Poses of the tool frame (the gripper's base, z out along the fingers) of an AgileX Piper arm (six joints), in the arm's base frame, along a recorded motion.
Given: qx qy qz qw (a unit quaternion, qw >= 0); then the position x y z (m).
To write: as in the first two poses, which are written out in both.
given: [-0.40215 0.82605 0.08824 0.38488 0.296 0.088 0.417]
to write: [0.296 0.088 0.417 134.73 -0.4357 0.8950 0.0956]
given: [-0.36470 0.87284 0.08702 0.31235 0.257 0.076 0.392]
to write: [0.257 0.076 0.392 143.60 -0.3839 0.9188 0.0916]
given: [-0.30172 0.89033 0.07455 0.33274 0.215 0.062 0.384]
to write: [0.215 0.062 0.384 141.13 -0.3200 0.9441 0.0791]
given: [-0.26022 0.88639 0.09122 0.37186 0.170 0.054 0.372]
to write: [0.170 0.054 0.372 136.34 -0.2803 0.9549 0.0983]
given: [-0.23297 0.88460 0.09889 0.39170 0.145 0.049 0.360]
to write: [0.145 0.049 0.360 133.88 -0.2532 0.9614 0.1075]
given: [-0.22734 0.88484 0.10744 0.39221 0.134 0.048 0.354]
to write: [0.134 0.048 0.354 133.82 -0.2471 0.9619 0.1168]
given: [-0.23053 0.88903 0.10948 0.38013 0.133 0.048 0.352]
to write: [0.133 0.048 0.352 135.32 -0.2492 0.9612 0.1184]
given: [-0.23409 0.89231 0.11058 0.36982 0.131 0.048 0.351]
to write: [0.131 0.048 0.351 136.59 -0.2520 0.9604 0.1190]
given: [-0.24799 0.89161 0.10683 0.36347 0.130 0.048 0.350]
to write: [0.130 0.048 0.350 137.37 -0.2662 0.9571 0.1147]
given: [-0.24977 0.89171 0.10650 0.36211 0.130 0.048 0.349]
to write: [0.130 0.048 0.349 137.54 -0.2680 0.9566 0.1143]
